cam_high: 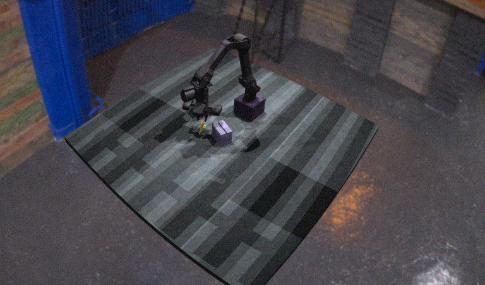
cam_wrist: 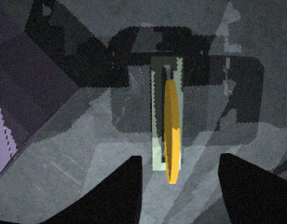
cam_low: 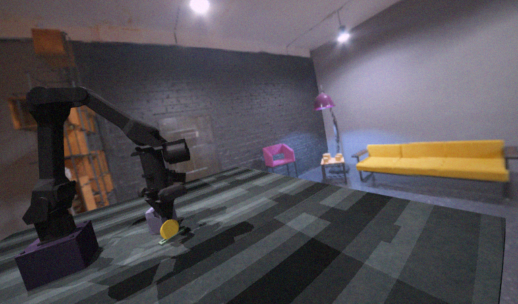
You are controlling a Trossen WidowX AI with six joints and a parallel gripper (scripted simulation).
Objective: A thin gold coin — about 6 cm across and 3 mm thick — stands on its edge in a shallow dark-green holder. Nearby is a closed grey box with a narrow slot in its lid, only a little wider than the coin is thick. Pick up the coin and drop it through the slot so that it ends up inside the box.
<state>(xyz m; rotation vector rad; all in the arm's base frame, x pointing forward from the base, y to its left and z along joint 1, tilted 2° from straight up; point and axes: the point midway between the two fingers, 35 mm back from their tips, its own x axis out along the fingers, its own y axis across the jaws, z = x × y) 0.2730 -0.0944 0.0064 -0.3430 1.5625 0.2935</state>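
The gold coin lies 4 cm below my gripper tip.
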